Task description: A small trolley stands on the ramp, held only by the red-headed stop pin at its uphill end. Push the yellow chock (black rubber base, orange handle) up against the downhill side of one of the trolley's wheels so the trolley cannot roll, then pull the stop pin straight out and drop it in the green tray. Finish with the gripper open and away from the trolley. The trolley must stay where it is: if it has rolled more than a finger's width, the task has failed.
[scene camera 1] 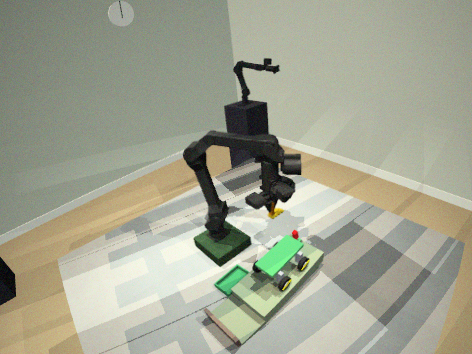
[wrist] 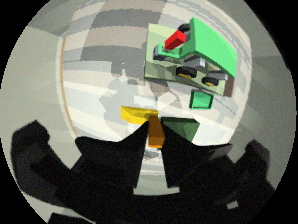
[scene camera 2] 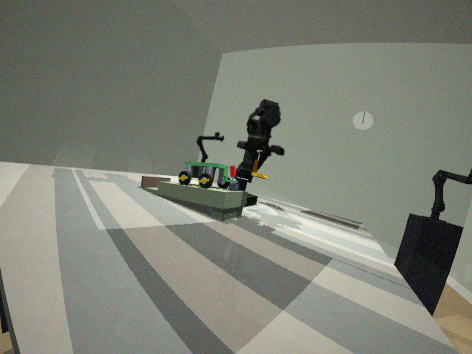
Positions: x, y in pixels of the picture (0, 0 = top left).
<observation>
gripper: scene camera 1; wrist; scene camera 2 255, 169
green-topped trolley: scene camera 1; wrist; scene camera 2 205, 180
same spot on green-topped trolley: (wrist: 205, 44) = (scene camera 1: 287, 240)
same spot on gripper: (wrist: 207, 169) = (scene camera 1: 271, 199)
</observation>
